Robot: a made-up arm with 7 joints. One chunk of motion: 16 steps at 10 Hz.
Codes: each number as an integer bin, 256 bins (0 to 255) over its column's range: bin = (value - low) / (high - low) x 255, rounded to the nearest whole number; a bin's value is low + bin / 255 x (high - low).
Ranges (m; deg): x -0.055..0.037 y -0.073..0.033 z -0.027..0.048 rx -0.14..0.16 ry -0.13..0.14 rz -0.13..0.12
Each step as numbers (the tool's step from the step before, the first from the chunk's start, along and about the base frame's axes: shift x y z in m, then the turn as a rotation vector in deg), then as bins.
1 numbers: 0.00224 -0.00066 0.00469 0.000 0.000 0.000
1 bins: 159 174 108 119 123 133
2 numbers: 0.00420 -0.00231 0.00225 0.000 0.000 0.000
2 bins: 164 170 99 119 123 133
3 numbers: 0.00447 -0.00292 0.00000 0.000 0.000 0.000
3 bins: 165 169 92 119 123 133
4 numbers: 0.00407 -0.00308 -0.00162 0.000 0.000 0.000
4 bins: 164 168 86 119 123 133
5 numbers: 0.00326 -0.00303 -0.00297 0.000 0.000 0.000
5 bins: 161 168 82 119 123 133
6 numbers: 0.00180 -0.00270 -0.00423 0.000 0.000 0.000
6 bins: 157 169 77 119 123 133
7 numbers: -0.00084 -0.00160 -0.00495 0.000 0.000 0.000
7 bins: 150 172 75 119 123 133
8 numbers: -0.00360 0.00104 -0.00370 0.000 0.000 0.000
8 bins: 142 178 79 119 123 133
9 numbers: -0.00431 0.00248 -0.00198 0.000 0.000 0.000
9 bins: 140 182 85 119 123 133
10 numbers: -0.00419 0.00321 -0.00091 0.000 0.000 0.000
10 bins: 141 183 89 119 123 133
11 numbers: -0.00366 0.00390 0.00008 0.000 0.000 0.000
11 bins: 142 185 92 119 123 133
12 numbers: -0.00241 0.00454 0.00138 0.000 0.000 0.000
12 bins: 146 187 96 119 123 133
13 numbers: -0.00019 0.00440 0.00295 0.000 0.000 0.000
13 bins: 152 186 102 119 123 133
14 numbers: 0.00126 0.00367 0.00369 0.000 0.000 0.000
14 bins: 156 184 104 119 123 133
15 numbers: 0.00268 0.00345 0.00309 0.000 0.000 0.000
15 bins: 160 184 102 119 123 133
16 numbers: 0.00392 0.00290 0.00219 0.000 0.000 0.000
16 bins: 163 183 99 119 123 133
